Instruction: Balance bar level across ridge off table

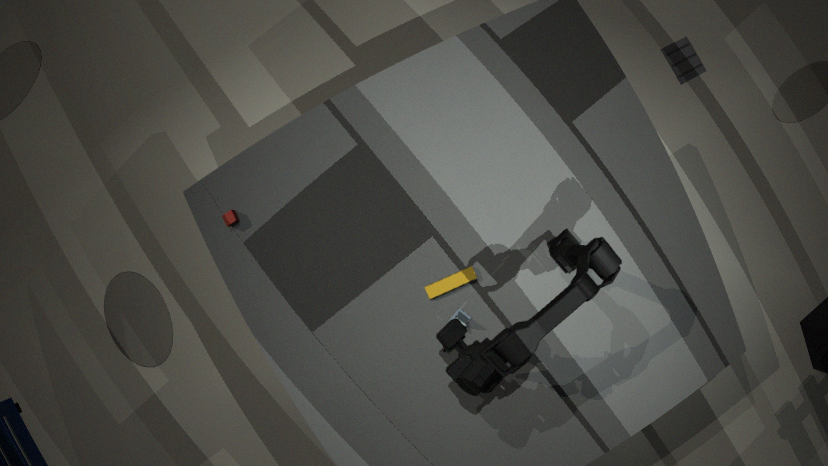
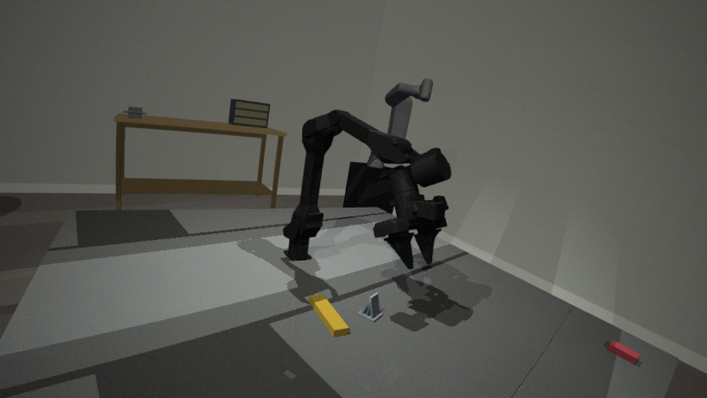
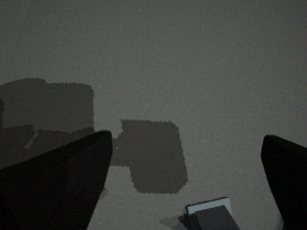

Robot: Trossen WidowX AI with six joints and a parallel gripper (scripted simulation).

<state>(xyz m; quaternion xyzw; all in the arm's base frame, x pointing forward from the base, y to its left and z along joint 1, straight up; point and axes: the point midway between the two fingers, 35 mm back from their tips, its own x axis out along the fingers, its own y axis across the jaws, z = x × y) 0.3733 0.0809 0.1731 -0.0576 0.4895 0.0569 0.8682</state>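
My gripper tip is 15 cm to the left of the yellow bar, 14 cm above it and 9 cm past it. The rest, counted from my gripper tip: red block (58 cm to the right, 35 cm ahead, 13 cm below).
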